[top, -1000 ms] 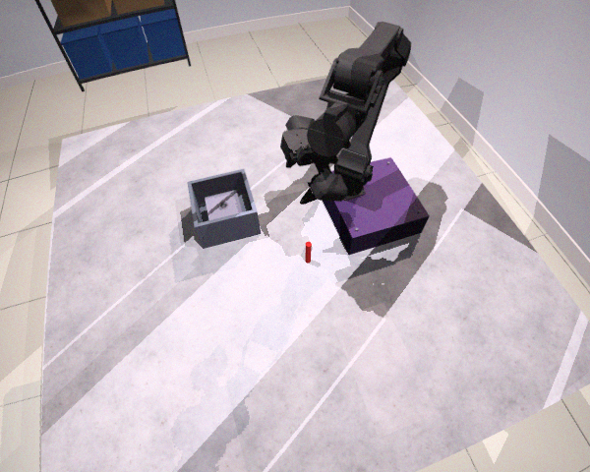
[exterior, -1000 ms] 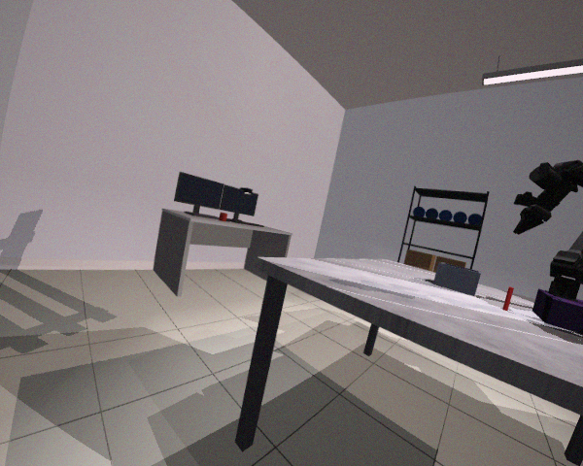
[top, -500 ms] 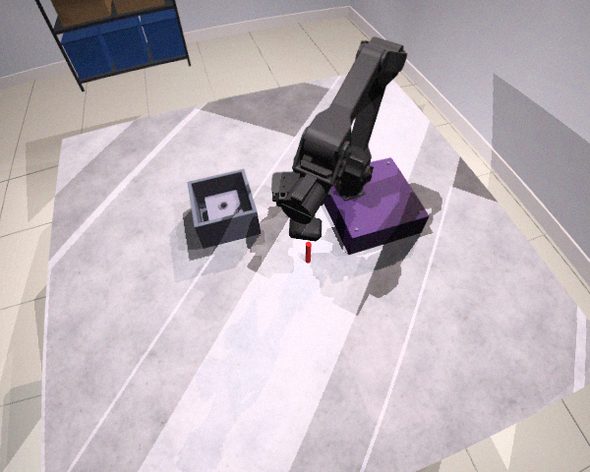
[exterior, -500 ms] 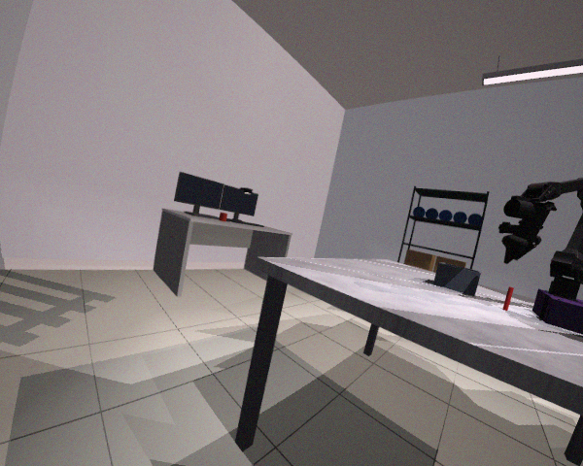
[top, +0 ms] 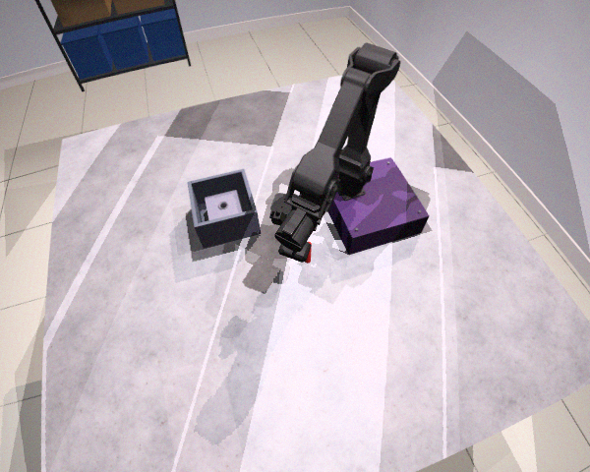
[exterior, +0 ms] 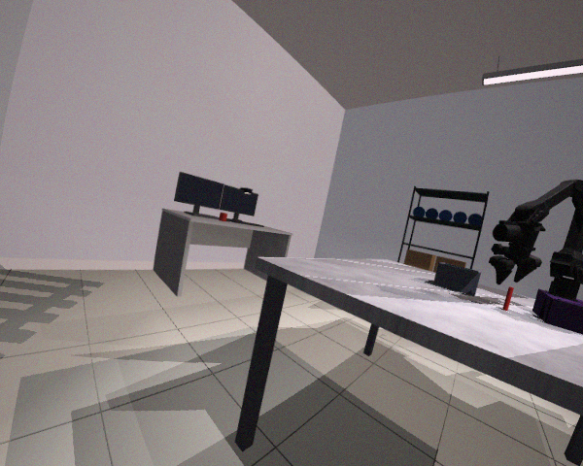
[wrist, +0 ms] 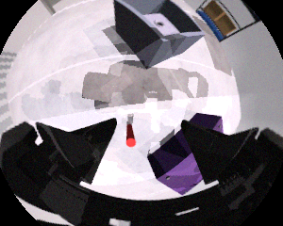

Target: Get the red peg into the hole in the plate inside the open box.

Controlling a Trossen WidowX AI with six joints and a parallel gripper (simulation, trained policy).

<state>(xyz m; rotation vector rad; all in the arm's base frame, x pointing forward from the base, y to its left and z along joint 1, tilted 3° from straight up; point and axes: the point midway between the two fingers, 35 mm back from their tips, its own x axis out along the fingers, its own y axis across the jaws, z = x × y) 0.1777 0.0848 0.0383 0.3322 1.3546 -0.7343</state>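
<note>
Now: the red peg 10 mm behind my gripper tip, 40 mm to the left of it and 50 mm below it. Also, from my gripper tip: pale plate: 150 mm ahead, 180 mm to the right, 40 mm below; grey box: 150 mm ahead, 180 mm to the right, 60 mm below.
</note>
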